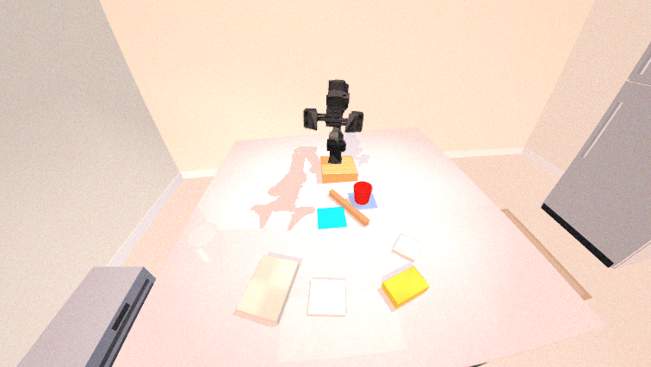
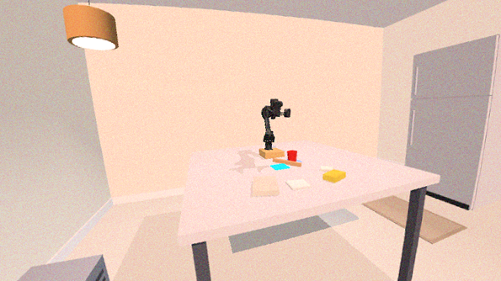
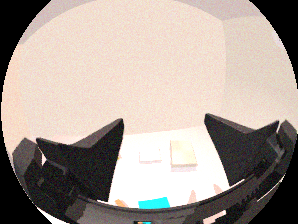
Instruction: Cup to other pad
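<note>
My gripper tip is 32 cm above the red cup, 11 cm to the right of it and 11 cm past it. Also, from my gripper tip: wooden stick 36 cm below, 6 cm behind, 5 cm to the left; pale blue pad 37 cm below, 11 cm to the left, 11 cm behind; cyan pad 37 cm below, 1 cm to the right.
</note>
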